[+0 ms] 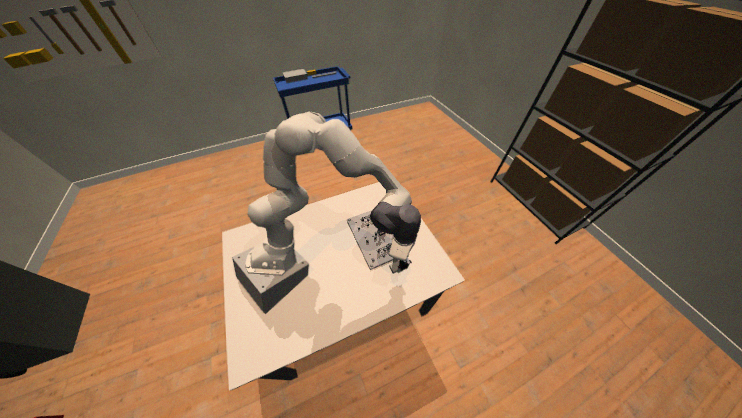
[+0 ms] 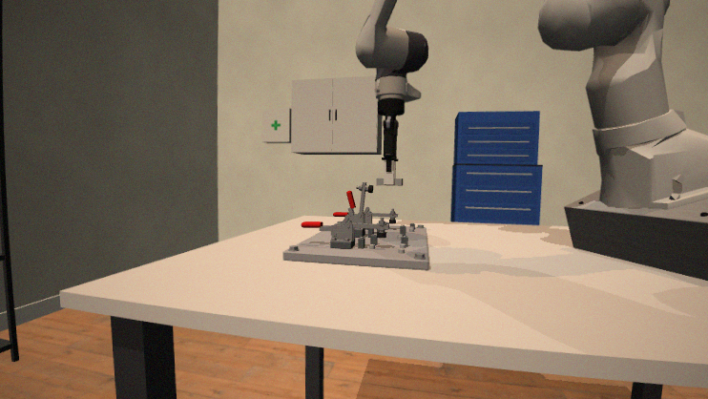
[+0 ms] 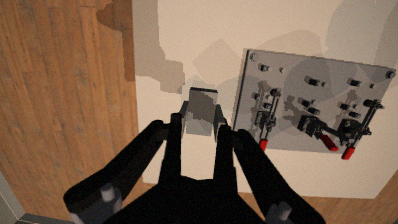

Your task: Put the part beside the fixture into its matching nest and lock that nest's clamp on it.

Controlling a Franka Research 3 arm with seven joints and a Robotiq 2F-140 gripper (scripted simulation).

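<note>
My gripper is now 260 mm to the right of the grey fixture plate, 140 mm above it and 40 mm past it. Also, from my hand: grey block part (30 mm below).
</note>
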